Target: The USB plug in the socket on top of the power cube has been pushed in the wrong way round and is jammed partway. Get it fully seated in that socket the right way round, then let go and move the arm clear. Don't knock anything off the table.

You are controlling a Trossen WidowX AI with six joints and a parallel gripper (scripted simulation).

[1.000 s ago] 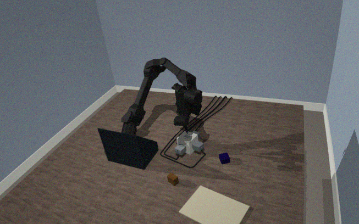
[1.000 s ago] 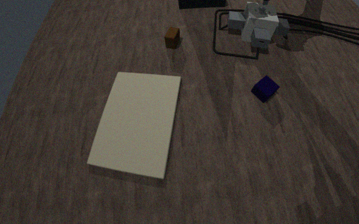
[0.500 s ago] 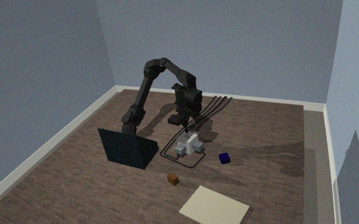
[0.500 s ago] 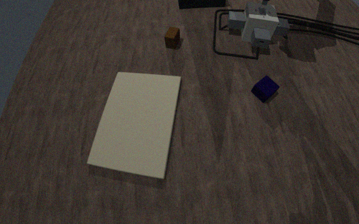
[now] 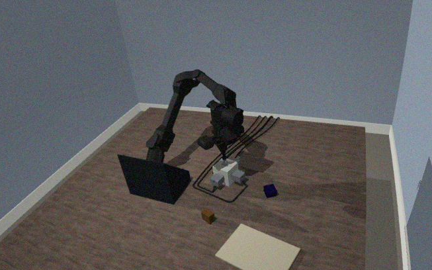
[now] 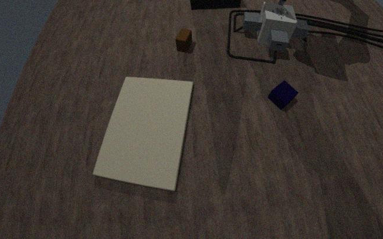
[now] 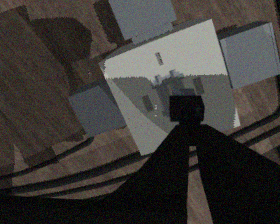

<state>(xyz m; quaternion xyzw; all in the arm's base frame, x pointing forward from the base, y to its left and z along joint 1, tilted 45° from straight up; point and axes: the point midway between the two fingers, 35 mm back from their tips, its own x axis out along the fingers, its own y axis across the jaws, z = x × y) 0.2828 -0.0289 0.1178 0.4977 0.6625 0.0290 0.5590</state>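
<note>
Now: gripper tip 2 cm above the black USB plug. The rest, counted from my gripper tip: blue cube (20 cm ahead, 12 cm below, 6 cm to the right); cream sheet (35 cm to the right, 20 cm ahead, 13 cm below); brown cube (24 cm to the right, 12 cm below, 1 cm behind).
</note>
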